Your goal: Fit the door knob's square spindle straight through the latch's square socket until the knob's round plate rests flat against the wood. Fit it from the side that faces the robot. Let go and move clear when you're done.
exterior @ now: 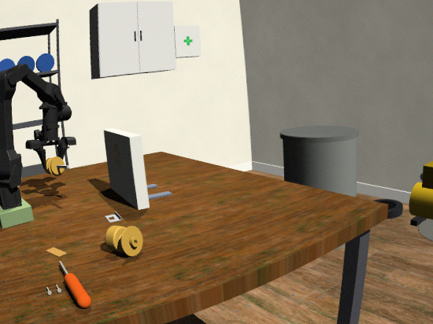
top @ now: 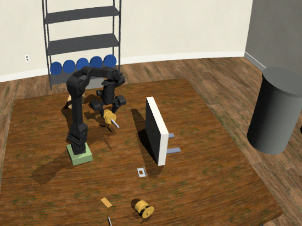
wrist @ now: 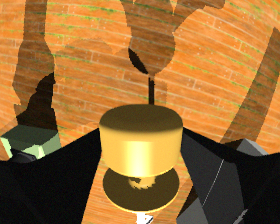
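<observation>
Now: hand 180 mm short of the door panel, 200 mm to the left of it and 20 mm above it. The rest, counted from my hand: orange screwdriver 210 mm behind, 650 mm to the right, 130 mm below; tan plate 180 mm behind, 470 mm to the right, 140 mm below; cardboard box 110 mm behind, 340 mm to the left, 110 mm below.
</observation>
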